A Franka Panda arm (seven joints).
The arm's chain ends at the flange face. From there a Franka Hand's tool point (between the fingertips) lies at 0.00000 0.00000 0.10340 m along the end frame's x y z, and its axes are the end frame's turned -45 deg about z.
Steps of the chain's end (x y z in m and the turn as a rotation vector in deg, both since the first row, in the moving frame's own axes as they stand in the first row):
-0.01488 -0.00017 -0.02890 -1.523 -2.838 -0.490
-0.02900 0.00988 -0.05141 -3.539 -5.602 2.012
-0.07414 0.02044 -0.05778 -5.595 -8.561 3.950
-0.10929 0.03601 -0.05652 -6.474 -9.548 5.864
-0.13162 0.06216 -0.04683 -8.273 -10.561 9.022
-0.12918 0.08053 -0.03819 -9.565 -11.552 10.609
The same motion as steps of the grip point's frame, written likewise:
-0.01597 -0.01230 -0.02906 0.930 -3.084 -0.490
-0.03908 -0.01635 -0.05210 1.459 -6.464 2.012
-0.08470 -0.04235 -0.05942 2.097 -10.010 3.950
-0.12281 -0.05675 -0.05861 2.174 -11.329 5.864
-0.16051 -0.05388 -0.04965 1.618 -13.318 9.022
-0.17454 -0.03937 -0.04170 1.405 -14.932 10.609

